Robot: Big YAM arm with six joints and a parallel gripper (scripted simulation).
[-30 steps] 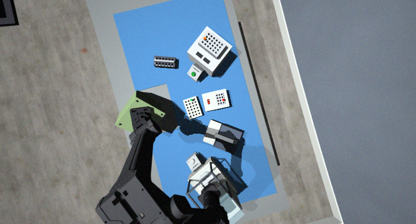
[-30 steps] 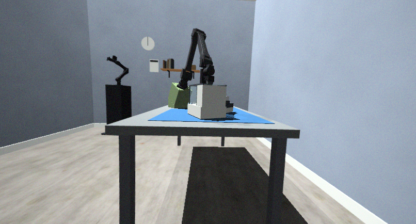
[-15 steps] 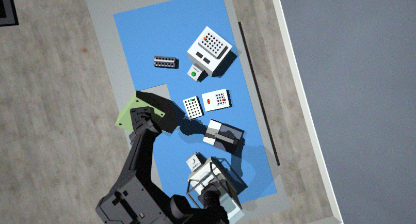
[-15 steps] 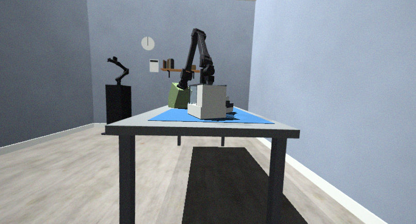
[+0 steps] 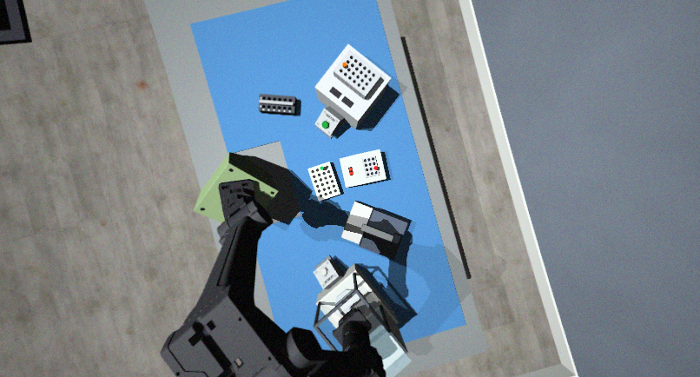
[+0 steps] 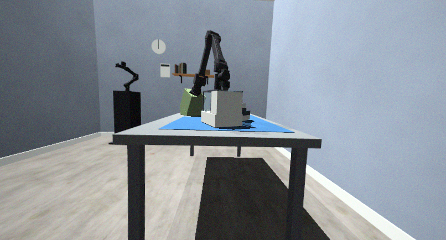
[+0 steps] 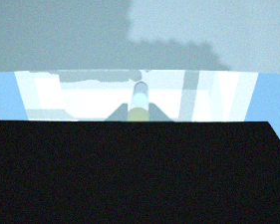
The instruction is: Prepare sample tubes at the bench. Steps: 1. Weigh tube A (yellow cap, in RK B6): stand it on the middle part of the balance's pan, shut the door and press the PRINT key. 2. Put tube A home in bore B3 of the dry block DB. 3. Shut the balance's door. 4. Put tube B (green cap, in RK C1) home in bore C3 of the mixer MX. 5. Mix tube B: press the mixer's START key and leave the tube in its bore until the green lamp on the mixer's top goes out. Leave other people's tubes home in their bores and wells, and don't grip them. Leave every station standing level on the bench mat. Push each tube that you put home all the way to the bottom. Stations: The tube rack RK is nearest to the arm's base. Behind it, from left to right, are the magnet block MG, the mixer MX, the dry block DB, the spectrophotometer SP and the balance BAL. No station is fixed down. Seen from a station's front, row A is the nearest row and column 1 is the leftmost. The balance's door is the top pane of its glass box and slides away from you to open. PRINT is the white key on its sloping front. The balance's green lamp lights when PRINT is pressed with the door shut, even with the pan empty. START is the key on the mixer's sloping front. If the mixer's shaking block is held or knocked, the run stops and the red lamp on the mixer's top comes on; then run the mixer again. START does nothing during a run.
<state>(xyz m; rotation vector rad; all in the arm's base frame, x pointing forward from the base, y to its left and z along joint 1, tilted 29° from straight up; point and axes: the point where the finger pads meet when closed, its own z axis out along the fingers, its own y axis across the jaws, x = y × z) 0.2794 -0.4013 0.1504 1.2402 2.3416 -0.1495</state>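
My hand is 50 mm above the balance pan. The rest, counted from my hand: dry block DB: 470 mm to the left, 120 mm ahead, 90 mm below; white rack RK: 450 mm to the left, 110 mm below, 30 mm behind; spectrophotometer SP: 240 mm to the left, 130 mm ahead, 60 mm below.
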